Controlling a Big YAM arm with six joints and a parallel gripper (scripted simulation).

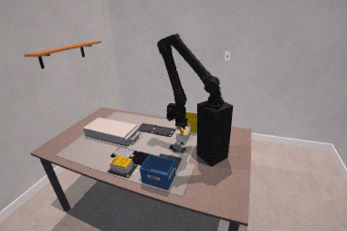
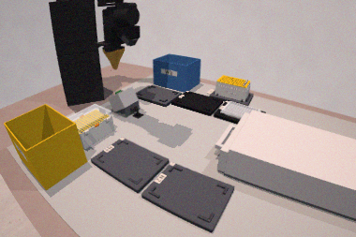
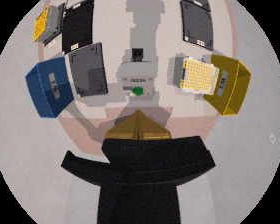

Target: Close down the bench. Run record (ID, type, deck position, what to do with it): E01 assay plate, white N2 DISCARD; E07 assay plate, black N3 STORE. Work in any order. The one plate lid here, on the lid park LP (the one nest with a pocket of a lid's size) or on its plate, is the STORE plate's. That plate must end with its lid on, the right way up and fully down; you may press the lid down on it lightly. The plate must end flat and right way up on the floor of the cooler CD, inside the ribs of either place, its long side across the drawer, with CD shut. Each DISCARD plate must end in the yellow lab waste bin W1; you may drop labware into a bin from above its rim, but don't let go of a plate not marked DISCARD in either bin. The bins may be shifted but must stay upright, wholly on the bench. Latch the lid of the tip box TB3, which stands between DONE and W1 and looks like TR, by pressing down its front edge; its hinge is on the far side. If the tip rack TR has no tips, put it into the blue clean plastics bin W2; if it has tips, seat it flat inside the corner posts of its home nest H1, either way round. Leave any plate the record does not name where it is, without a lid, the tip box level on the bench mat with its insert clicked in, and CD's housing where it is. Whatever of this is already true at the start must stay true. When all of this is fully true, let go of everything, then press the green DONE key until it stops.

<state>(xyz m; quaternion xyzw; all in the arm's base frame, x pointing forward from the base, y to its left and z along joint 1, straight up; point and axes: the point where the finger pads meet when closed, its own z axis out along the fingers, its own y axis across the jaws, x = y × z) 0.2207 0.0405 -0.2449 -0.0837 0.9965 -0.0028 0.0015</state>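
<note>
Right now my hand is 11 cm above the DONE key block and 2 cm short of it. Also, from my hand: dark lid park nest: 17 cm to the left, 15 cm below, 3 cm ahead; then black slab: 23 cm to the left, 19 cm ahead, 15 cm below; then blue bin W2: 32 cm to the left, 12 cm below, 1 cm behind.
</note>
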